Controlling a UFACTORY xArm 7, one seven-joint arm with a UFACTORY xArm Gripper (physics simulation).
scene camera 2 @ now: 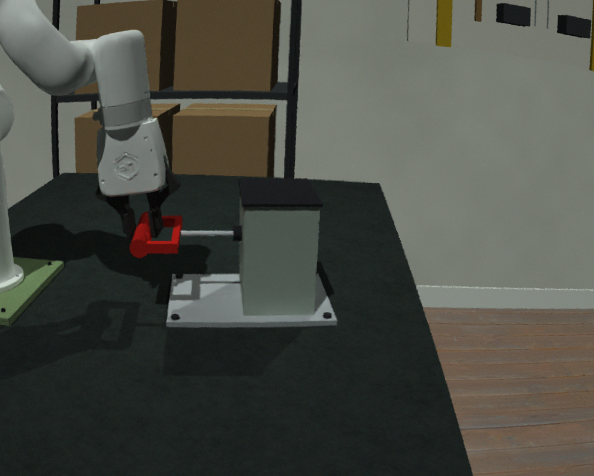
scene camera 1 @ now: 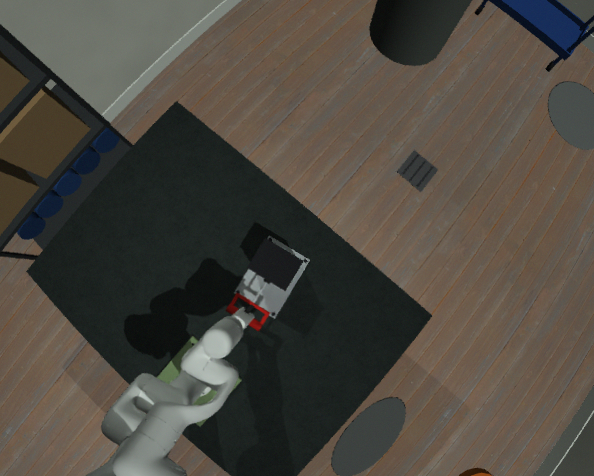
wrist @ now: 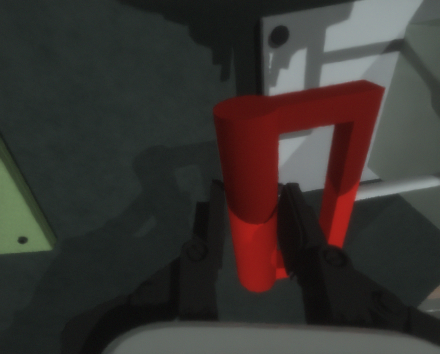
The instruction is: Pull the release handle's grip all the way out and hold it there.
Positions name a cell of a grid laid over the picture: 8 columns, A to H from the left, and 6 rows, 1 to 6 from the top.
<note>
In view: the gripper (scene camera 2: B3) and a light base plate (scene camera 1: D4).
The light base plate is seen too in the wrist view (wrist: F1).
</note>
